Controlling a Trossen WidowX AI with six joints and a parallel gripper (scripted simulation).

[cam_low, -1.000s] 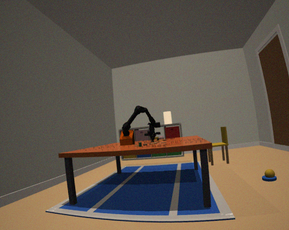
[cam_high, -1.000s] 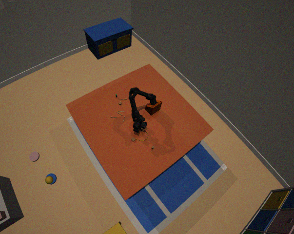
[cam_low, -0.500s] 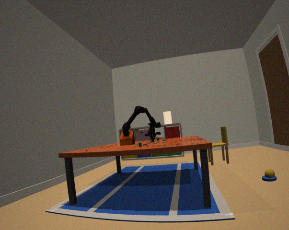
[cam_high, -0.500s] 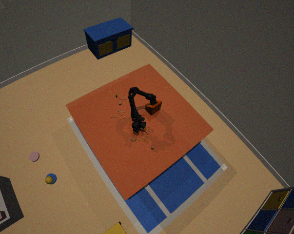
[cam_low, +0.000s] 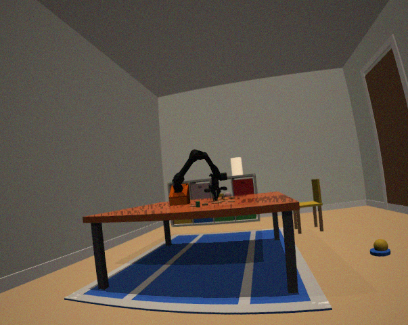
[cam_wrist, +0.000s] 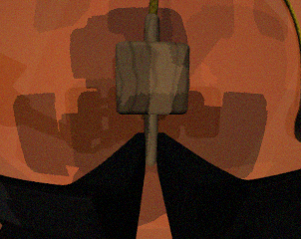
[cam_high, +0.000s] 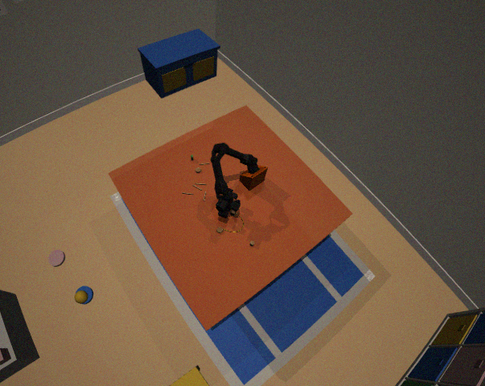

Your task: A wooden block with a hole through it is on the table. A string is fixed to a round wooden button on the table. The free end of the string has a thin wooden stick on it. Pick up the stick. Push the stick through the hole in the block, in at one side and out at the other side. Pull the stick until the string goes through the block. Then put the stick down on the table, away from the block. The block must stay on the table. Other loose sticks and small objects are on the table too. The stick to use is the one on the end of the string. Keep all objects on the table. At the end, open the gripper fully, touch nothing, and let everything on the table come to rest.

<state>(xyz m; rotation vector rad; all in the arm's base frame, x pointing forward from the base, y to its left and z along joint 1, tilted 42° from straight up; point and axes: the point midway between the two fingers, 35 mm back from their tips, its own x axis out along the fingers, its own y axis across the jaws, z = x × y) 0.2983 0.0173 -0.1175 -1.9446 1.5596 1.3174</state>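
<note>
Right now the wooden block is 30 mm to the left of my gripper tip, 20 mm behind it and 10 mm above it. From my gripper tip the other things lie so: green object 510 mm to the right, 50 mm behind, 10 mm above; then thin wooden stick 40 mm to the left, 20 mm behind, 10 mm above.
</note>
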